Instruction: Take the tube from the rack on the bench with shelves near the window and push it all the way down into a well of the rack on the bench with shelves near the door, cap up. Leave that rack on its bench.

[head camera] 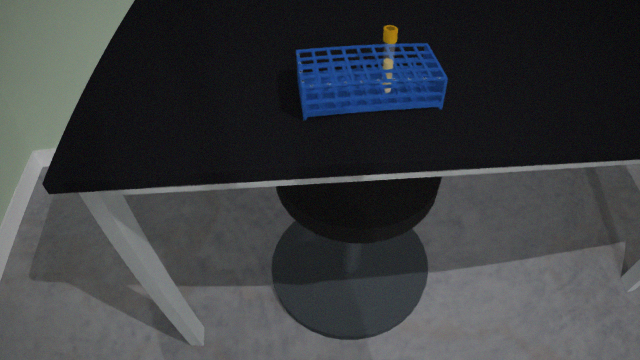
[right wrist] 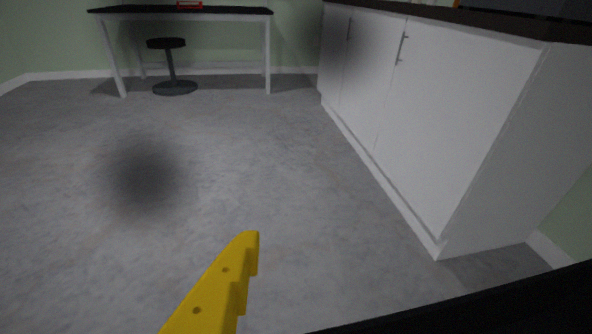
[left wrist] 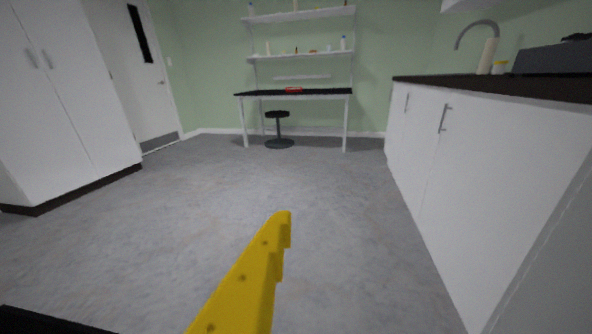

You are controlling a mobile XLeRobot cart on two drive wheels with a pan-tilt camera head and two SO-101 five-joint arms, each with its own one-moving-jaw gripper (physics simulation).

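Places are measured from the left arm's base along level axes (x ahead, y left, z up), in metres.
Where they show: left hand, its tool point: (left wrist: 290, 224); right hand, its tool point: (right wrist: 258, 247).
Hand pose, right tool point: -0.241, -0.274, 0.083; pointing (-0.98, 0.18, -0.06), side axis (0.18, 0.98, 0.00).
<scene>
After its pixels a point has its place, as x, y, z.
A blue rack (head camera: 370, 106) @(0.509, -0.242, 0.001) stands on a black bench top (head camera: 200, 125) @(0.510, -0.008, -0.013) in the head view. A clear tube with an orange-yellow cap (head camera: 390, 34) @(0.536, -0.268, 0.102) and pale contents stands upright in it, right of its middle. A red rack (left wrist: 294, 89) @(-2.883, -0.643, 0.017) (right wrist: 190, 5) @(-2.832, -0.638, 0.015) sits on the far bench with shelves, seen in the left wrist view and at the top of the right wrist view. My left gripper shows one notched yellow jaw in its wrist view and is fully open and empty. My right gripper shows one notched yellow jaw in its wrist view and is fully open and empty. Neither gripper shows in the head view.
A black stool (head camera: 357, 220) @(0.530, -0.239, -0.292) stands under the near bench's front edge, by a bench leg (head camera: 145, 270) @(0.452, 0.176, -0.320). Another stool (left wrist: 277, 115) @(-2.862, -0.890, -0.308) (right wrist: 166, 43) @(-2.859, -0.904, -0.295) stands at the far bench. White cabinets (left wrist: 480, 165) @(-0.937, 0.435, -0.134) (right wrist: 440, 115) @(-0.905, 0.435, -0.201) run along the right. A tall cupboard (left wrist: 60, 100) @(-1.480, -2.280, 0.047) and a door (left wrist: 142, 75) @(-2.684, -2.697, 0.246) are at the left.
</scene>
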